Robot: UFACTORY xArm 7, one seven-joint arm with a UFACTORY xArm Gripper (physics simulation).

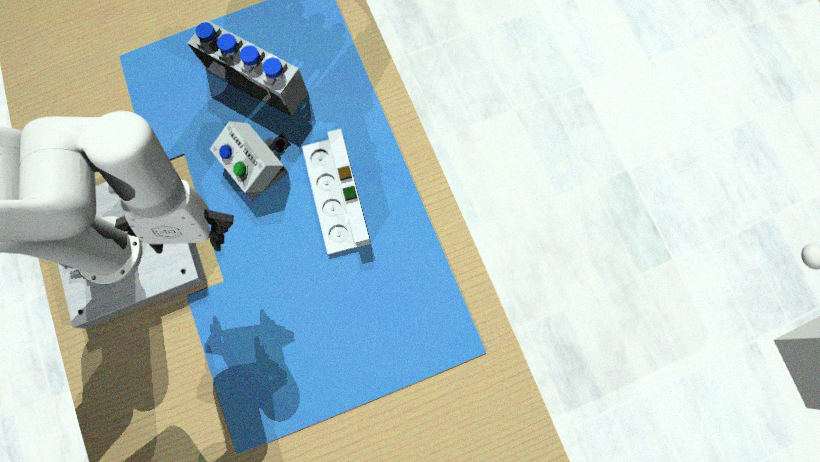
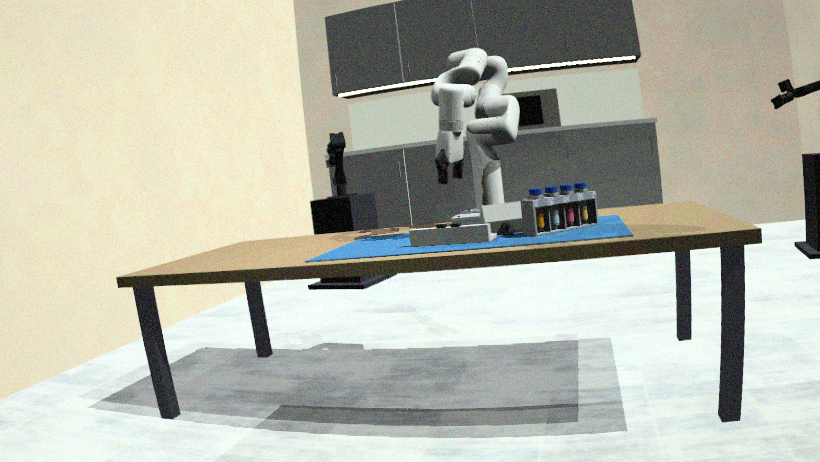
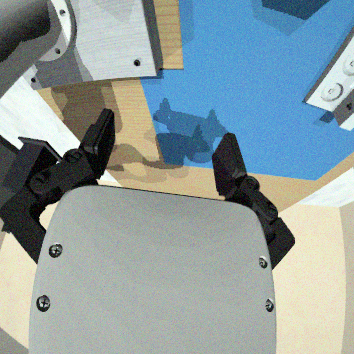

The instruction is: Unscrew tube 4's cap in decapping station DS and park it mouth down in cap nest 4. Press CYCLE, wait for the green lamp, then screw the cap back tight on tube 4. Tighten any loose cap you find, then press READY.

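Frame: origin at the arm's base, x ahead, y left, z up, level; millimetres.
Where they show: gripper, fingertip midpoint: [image 1: 190,244] [image 2: 450,180] [image 3: 168,133]; arm's base, origin of the base link: [image 1: 109,250] [image 3: 32,15].
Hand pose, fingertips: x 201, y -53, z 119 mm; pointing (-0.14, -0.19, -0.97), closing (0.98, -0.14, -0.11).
Note:
Things, the pixels of their top centre, and the offset from my fingertips. "*": a spot on its surface instead. Level surfaces: height alone.
- grey tube rack, surface spot: [image 1: 296,94] [image 2: 528,220] * 189 mm ahead, 289 mm left, 120 mm down
- white box, middle of its top: [image 1: 239,148] [image 2: 500,203] 78 mm ahead, 178 mm left, 76 mm down
- blue button, middle of its top: [image 1: 224,149] 48 mm ahead, 187 mm left, 85 mm down
- green button, middle of its top: [image 1: 238,167] 69 mm ahead, 148 mm left, 85 mm down
- small black fixture, surface spot: [image 1: 279,143] * 137 mm ahead, 208 mm left, 149 mm down
- white nest block, middle of its top: [image 1: 332,186] [image 2: 451,222] 228 mm ahead, 85 mm left, 106 mm down
- brown square, surface spot: [image 1: 344,172] * 255 mm ahead, 106 mm left, 106 mm down
- dark green square, surface spot: [image 1: 350,192] * 259 mm ahead, 67 mm left, 106 mm down
- blue mat, its level: 160 mm down
- wooden table, its level: 162 mm down
My gripper [image 1: 188,248] [image 2: 449,179] [image 3: 168,133] is open and empty, high above the table near the robot's base. The grey tube rack [image 1: 296,94] [image 2: 527,219] holds several upright tubes with blue caps; which is tube 4 cannot be told, nor whether any cap is loose. The white box [image 1: 267,174] [image 2: 500,212] has a blue button [image 1: 225,152] and a green button [image 1: 239,169]; its lettering is too small to read. A small black fixture [image 1: 279,143] stands behind it. The white nest block [image 1: 323,195] [image 2: 450,236] [image 3: 318,98] has round nests without blue caps, a brown square [image 1: 344,172] and a dark green square [image 1: 350,192].
The blue mat [image 1: 401,321] [image 2: 367,251] [image 3: 270,100] lies on the wooden table [image 1: 459,401] [image 2: 200,264]. The robot's base plate [image 1: 166,275] [image 3: 115,50] is beside the mat, close to my gripper. The rack, box and nest block stand on the mat.

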